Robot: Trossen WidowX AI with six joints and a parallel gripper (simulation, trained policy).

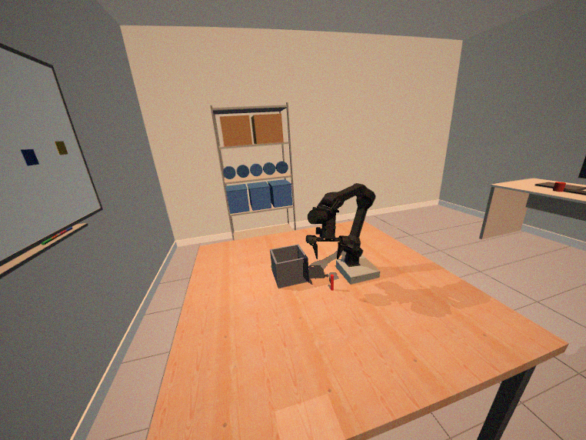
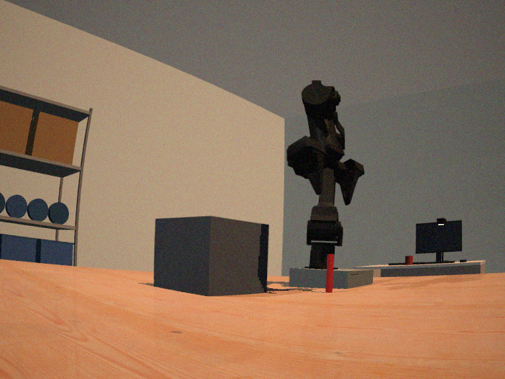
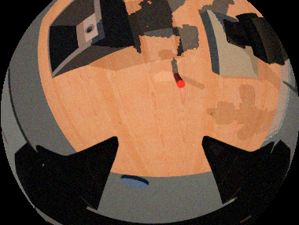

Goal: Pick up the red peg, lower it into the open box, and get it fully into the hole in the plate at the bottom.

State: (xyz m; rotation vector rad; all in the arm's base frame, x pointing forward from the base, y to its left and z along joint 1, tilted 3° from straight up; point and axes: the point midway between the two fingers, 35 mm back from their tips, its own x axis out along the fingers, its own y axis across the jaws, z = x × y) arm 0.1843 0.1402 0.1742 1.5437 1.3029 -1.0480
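Right now my gripper tip is 14 cm above the red peg, 3 cm to the left of it and 3 cm past it. Round my gripper tip: light plate 19 cm to the right, 15 cm ahead, 14 cm below.
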